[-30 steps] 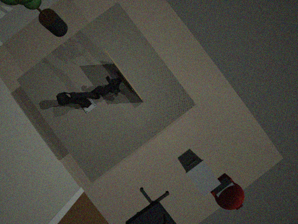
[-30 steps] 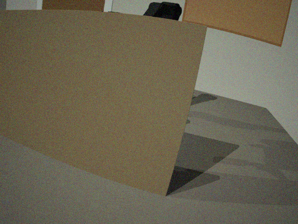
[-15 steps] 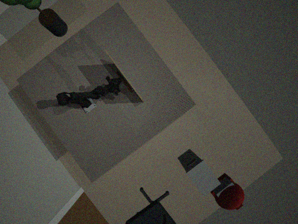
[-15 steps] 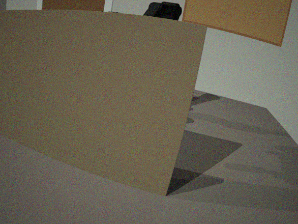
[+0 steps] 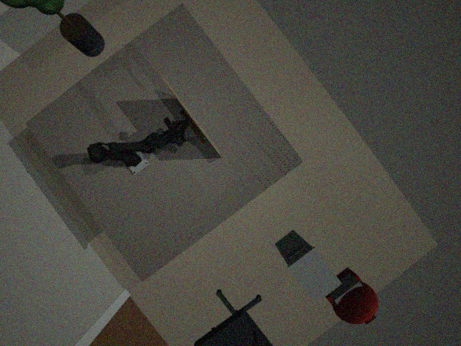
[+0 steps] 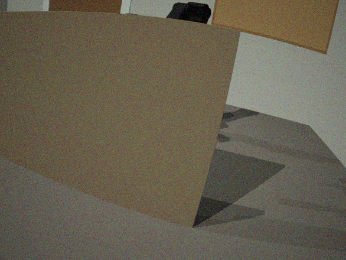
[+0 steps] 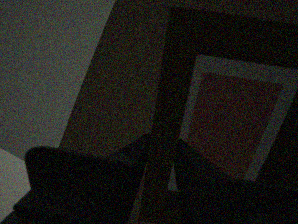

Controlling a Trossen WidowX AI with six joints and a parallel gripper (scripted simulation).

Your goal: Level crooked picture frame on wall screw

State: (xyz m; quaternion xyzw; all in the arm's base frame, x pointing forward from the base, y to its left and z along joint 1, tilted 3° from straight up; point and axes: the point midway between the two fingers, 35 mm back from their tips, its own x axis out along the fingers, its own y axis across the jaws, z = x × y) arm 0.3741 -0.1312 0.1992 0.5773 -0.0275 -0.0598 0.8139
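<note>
The picture frame lies 1 cm ahead of my gripper tip, 2 cm to the right of it and 5 cm below it. Round my gripper tip: wall panel: 2 cm ahead, 1 cm to the right, 7 cm below.
</note>
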